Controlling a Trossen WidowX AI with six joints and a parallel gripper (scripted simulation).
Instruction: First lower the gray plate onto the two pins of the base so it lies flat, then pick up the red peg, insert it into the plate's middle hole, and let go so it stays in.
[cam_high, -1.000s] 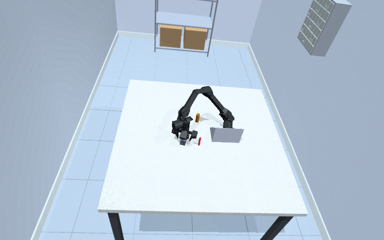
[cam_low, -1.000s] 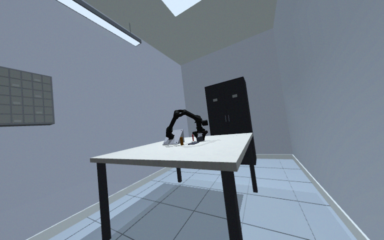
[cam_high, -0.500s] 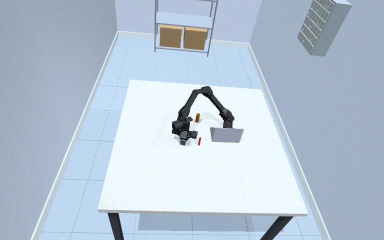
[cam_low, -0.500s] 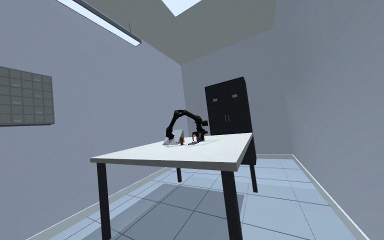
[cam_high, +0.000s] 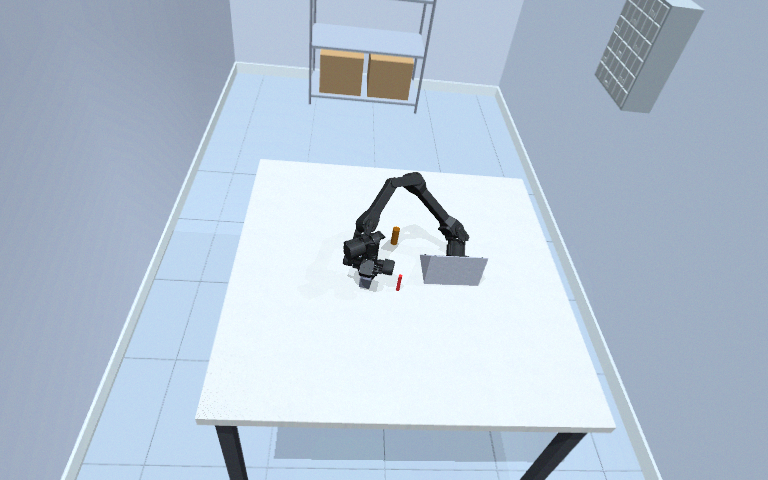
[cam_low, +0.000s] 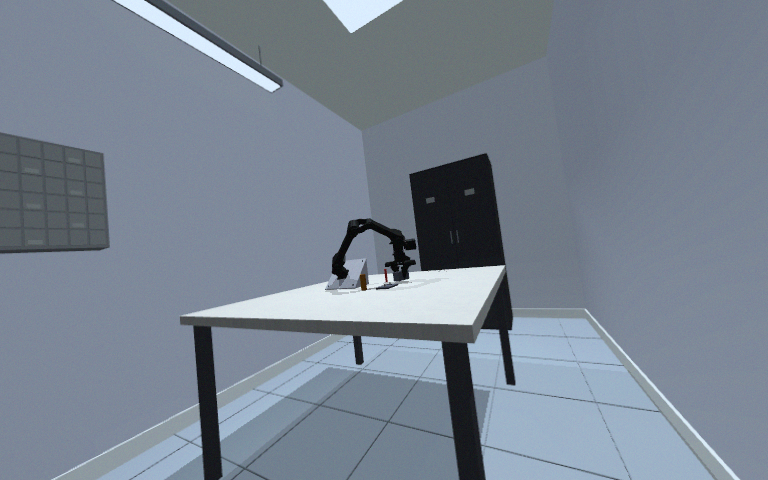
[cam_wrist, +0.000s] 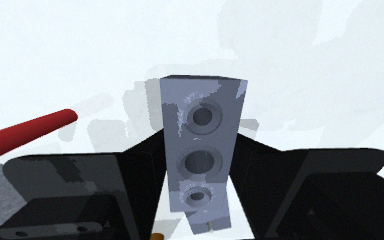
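The flat base is 20 mm behind my gripper tip, 160 mm to the right of it and 10 mm below it. Round my gripper tip: orange cylinder: 130 mm behind, 210 mm to the right, 20 mm above; then red peg: 110 mm behind, 40 mm to the left, 20 mm above.
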